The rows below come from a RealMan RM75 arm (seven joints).
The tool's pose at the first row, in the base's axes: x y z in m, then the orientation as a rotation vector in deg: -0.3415 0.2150 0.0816 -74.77 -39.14 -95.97
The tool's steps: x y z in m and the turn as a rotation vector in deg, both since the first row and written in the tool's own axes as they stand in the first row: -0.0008 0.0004 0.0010 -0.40 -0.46 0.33; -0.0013 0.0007 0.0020 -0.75 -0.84 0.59; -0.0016 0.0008 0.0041 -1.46 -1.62 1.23; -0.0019 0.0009 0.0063 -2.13 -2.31 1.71; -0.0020 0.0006 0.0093 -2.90 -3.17 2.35; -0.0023 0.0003 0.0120 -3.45 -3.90 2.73; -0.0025 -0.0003 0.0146 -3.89 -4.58 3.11; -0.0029 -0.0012 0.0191 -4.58 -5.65 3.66; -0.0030 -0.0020 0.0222 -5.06 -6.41 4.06
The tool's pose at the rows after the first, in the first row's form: -0.3406 0.2159 0.0811 -75.52 -38.86 -95.67; -0.3399 0.2167 0.0809 -76.15 -38.62 -95.44; -0.3388 0.2185 0.0812 -77.45 -38.05 -94.87; -0.3377 0.2204 0.0816 -78.61 -37.58 -94.44; -0.3365 0.2231 0.0824 -80.01 -37.00 -93.84; -0.3355 0.2256 0.0829 -81.11 -36.71 -93.40; -0.3348 0.2281 0.0836 -82.08 -36.48 -92.92; -0.3335 0.2324 0.0846 -83.59 -36.14 -92.20; -0.3327 0.2353 0.0855 -84.66 -35.90 -91.67
